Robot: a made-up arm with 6 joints. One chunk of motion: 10 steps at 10 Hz.
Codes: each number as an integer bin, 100 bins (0 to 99) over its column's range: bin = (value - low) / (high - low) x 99, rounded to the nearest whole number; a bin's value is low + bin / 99 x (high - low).
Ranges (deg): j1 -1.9..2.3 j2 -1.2..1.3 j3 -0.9..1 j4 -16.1..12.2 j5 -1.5..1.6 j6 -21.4..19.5
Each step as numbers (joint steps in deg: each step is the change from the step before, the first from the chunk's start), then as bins.
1 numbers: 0.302 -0.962 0.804 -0.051 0.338 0.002
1 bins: 52 9 89 56 59 52
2 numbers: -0.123 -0.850 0.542 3.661 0.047 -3.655
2 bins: 42 14 75 69 49 43
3 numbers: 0.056 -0.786 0.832 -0.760 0.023 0.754
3 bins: 46 16 90 54 49 54
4 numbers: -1.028 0.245 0.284 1.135 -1.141 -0.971
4 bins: 21 57 62 60 11 49
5 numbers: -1.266 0.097 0.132 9.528 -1.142 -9.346
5 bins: 15 51 54 90 11 29
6 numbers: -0.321 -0.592 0.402 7.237 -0.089 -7.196
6 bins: 37 24 68 82 45 34
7 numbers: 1.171 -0.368 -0.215 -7.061 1.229 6.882
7 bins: 72 33 36 32 87 68
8 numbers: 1.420 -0.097 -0.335 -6.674 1.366 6.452
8 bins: 78 44 29 33 92 67
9 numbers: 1.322 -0.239 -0.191 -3.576 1.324 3.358
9 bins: 76 38 37 44 90 60
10 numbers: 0.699 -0.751 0.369 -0.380 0.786 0.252
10 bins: 61 18 66 55 73 52
